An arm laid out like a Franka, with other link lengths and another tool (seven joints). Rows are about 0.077 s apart.
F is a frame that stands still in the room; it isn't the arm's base.
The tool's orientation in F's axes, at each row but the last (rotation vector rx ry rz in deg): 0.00 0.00 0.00; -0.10 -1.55 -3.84; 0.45 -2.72 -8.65; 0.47 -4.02 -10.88; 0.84 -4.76 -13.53
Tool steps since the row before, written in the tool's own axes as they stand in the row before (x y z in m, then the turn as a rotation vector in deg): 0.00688 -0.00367 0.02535 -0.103 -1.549 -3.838; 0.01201 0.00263 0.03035 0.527 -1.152 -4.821; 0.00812 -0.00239 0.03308 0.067 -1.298 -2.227; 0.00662 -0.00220 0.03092 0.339 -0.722 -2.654; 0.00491 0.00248 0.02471 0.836 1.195 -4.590
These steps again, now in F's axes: 0.00688 -0.00367 0.02535 -0.103 -1.549 -3.838; 0.01134 0.00190 0.03066 0.578 -1.197 -4.804; 0.00608 -0.00373 0.03339 -0.022 -1.284 -2.236; 0.00389 -0.00346 0.03127 0.383 -0.769 -2.635; 0.00326 0.00114 0.02508 1.474 0.988 -4.477
